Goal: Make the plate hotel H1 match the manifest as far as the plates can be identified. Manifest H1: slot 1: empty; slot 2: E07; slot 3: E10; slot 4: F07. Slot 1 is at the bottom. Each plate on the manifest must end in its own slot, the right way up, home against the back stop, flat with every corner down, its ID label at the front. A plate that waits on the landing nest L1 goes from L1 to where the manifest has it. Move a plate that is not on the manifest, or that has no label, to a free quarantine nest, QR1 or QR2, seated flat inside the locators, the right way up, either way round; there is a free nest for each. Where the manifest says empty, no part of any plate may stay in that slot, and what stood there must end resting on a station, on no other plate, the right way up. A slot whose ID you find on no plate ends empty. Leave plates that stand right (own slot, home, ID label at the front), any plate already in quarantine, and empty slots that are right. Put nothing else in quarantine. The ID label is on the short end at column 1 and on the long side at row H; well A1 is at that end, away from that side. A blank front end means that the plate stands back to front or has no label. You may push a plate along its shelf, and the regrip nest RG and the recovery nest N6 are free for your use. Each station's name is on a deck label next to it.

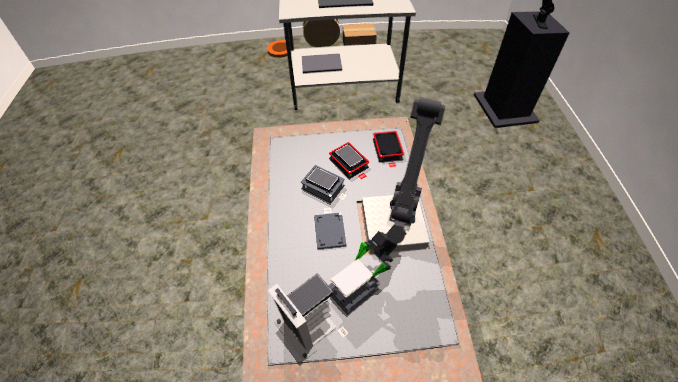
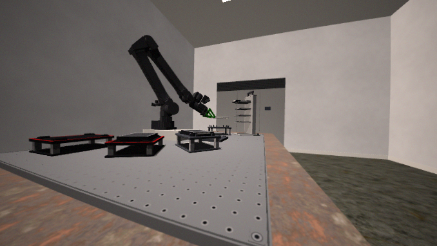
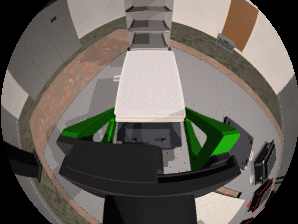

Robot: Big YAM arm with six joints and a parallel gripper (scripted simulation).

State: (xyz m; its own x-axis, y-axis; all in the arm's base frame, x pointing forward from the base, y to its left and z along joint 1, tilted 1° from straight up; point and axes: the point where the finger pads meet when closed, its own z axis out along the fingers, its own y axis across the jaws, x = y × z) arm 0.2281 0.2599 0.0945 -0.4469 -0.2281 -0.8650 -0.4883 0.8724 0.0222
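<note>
Right now the white plate is 50 mm ahead of my hand and 30 mm to the left of it. Also, from my hand: plate hotel H1: 280 mm ahead, 160 mm to the left, 20 mm above; then N6 deck label: 360 mm to the right, 140 mm below, 80 mm ahead; then H1 deck label: 180 mm to the left, 140 mm below, 110 mm ahead.
</note>
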